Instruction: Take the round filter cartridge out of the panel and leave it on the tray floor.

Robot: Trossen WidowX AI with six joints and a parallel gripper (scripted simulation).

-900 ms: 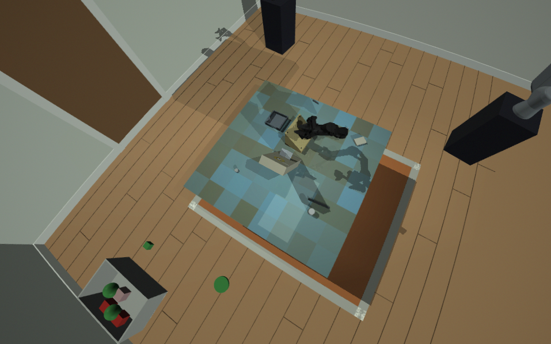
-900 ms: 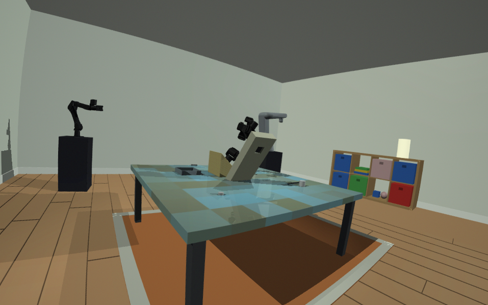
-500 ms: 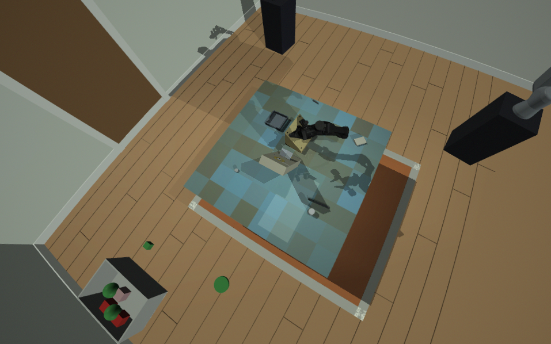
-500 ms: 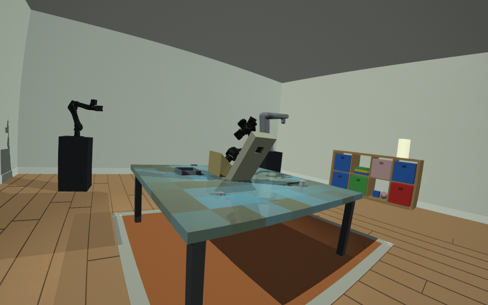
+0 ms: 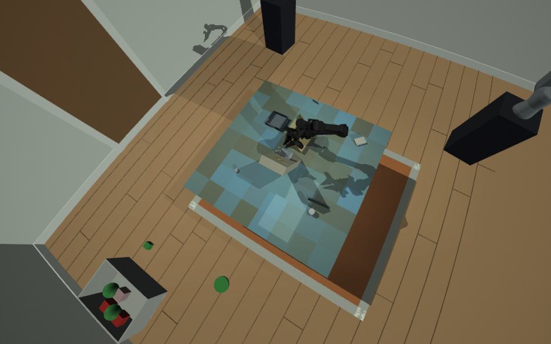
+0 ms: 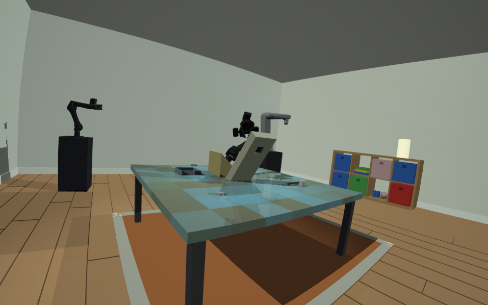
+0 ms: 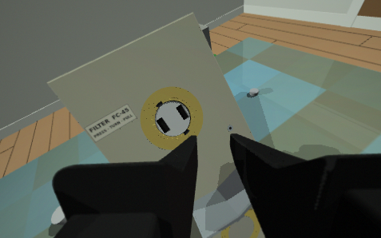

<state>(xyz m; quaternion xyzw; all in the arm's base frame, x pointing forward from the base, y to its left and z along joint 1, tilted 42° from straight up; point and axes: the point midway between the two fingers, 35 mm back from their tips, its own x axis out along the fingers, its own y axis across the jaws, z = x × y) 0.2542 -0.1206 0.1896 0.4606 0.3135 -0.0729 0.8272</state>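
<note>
Right now my gripper tip is 10 cm short of the round grey filter cartridge, 2 cm to the right of it and 5 cm above it. The rest, counted from my gripper tip: service panel: 5 cm ahead, 1 cm to the left, 13 cm below.
</note>
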